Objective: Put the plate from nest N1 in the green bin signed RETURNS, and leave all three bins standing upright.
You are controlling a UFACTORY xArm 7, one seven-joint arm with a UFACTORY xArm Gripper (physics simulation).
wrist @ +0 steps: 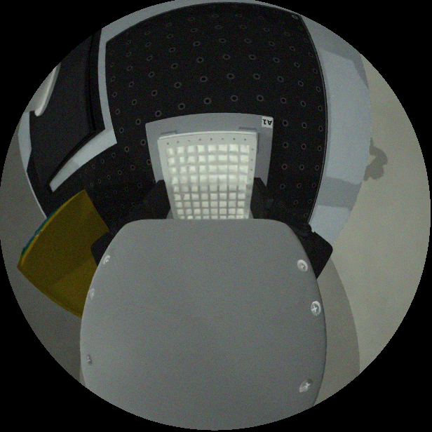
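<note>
A white plate (210, 167) with a grid of square wells sits level in a grey nest (156, 131), on a black board with rows of holes. A small label on the nest's far right corner seems to read A1, upside down in this view. My gripper (208, 190) stands over the near part of the plate, one black finger close against each long side. It is shut on the plate, which still rests in the nest. The grey gripper housing hides the near end of the plate and most of the fingers. The green RETURNS bin does not show clearly.
A yellow bin (65, 255) stands at the left, partly behind the housing, with a blue-green strip along its outer edge. A black raised block (75, 95) with a pale curved thing (46, 95) is at the upper left. The board's right edge borders a light grey surface (345, 110).
</note>
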